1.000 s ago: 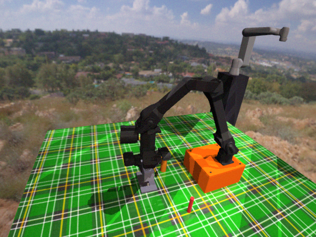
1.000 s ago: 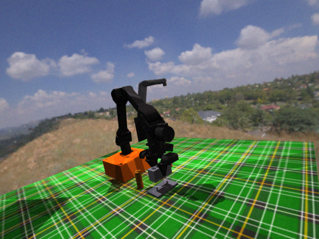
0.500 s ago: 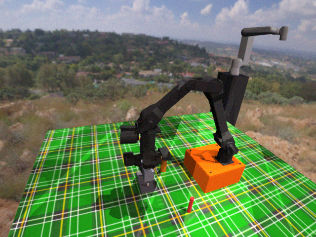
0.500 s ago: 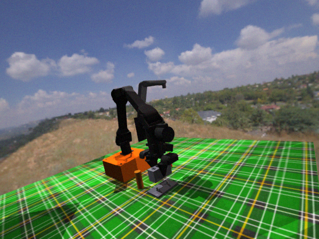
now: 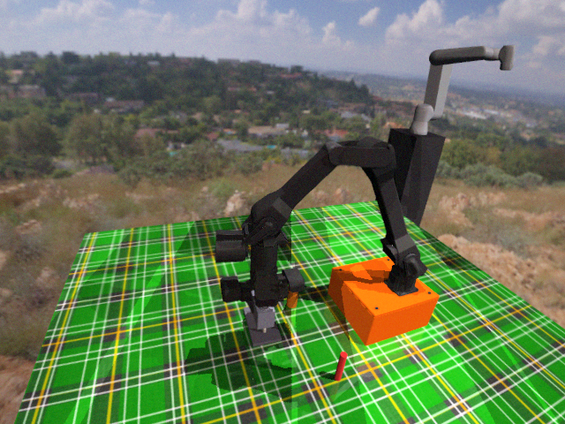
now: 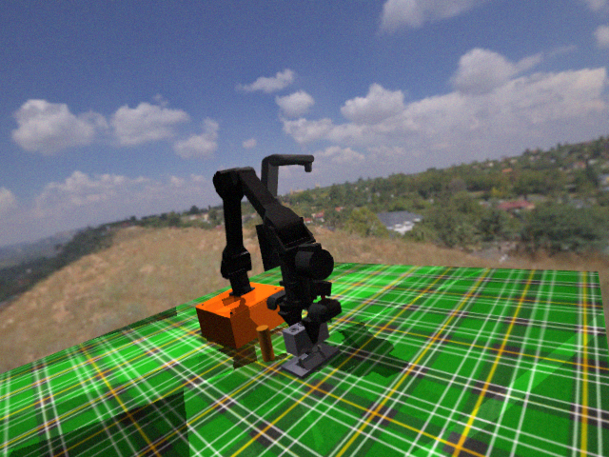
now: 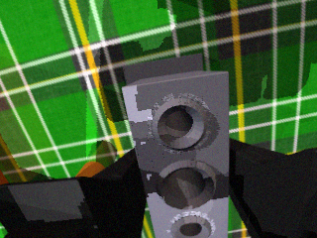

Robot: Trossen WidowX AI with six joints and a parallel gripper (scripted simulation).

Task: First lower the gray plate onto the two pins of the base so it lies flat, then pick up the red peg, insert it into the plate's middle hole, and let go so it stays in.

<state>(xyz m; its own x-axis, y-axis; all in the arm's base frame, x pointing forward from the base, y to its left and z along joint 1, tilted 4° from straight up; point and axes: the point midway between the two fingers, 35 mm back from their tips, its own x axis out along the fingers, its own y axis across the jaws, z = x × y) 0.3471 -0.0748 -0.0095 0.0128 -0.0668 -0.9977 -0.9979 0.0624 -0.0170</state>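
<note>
My gripper tip is now 4 cm above the dark gray base. From my gripper tip the other things lie so: gray plate: 3 cm above; short brown post: 10 cm behind, 4 cm to the right, 1 cm below; red peg: 11 cm behind, 19 cm to the left, 1 cm below.
</note>
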